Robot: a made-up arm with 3 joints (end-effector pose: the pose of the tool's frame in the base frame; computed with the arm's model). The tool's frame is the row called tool.
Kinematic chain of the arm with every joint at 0, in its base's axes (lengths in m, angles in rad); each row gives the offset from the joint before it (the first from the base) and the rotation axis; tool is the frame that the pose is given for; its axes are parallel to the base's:
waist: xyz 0 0 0.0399 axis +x
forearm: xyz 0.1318 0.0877 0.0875 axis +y
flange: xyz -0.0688 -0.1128 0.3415 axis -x
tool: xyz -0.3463 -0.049 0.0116
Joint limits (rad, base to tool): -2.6..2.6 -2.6..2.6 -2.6..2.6
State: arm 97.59 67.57 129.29
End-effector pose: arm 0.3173 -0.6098 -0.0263 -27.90 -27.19 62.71
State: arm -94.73 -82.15 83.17
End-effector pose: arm -0.3128 -0.2677 0.0815 -134.49 -116.64 11.81
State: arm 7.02 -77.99 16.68
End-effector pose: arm -0.3132 -0.0386 -0.2089 -8.12 -76.41 -16.03
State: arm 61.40 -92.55 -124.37
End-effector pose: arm -0.1439 0.2954 -0.1292 -121.58 108.54 -66.47
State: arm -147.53 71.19 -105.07
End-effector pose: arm 0.2736 0.3282 -0.4320 -36.76 -43.02 -58.56
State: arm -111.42 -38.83 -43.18
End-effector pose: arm -0.3900 0.0938 0.0770 -65.48 -9.05 40.14
